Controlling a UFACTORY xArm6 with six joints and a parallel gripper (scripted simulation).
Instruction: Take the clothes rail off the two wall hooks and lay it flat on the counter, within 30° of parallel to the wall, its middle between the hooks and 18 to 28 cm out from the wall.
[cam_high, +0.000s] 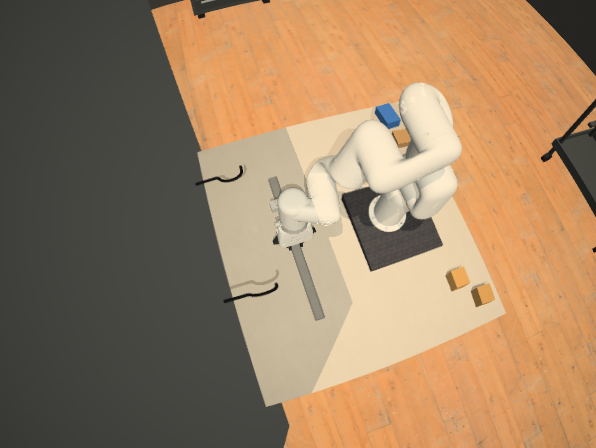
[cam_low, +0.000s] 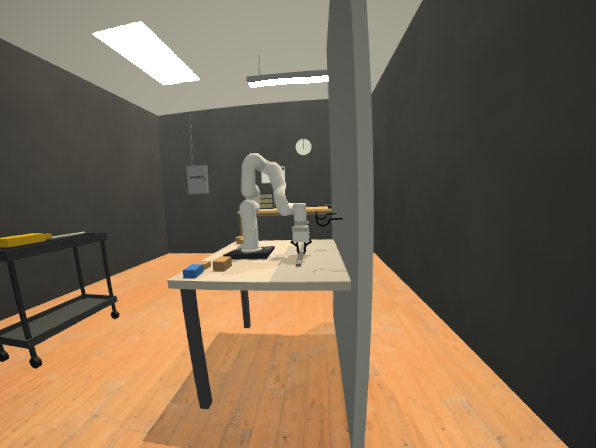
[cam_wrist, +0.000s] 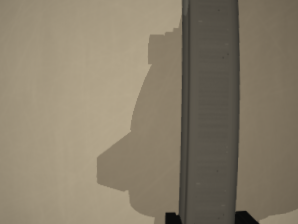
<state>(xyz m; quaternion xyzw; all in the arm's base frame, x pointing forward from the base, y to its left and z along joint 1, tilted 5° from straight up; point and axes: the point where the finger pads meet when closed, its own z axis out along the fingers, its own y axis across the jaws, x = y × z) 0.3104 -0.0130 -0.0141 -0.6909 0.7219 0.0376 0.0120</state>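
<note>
Now: the clothes rail 2 cm below my hand. From my hand the other things lie so: wall panel: 40 cm above, 25 cm ahead, 1 cm to the right; then blue block: 51 cm behind, 35 cm to the right.
</note>
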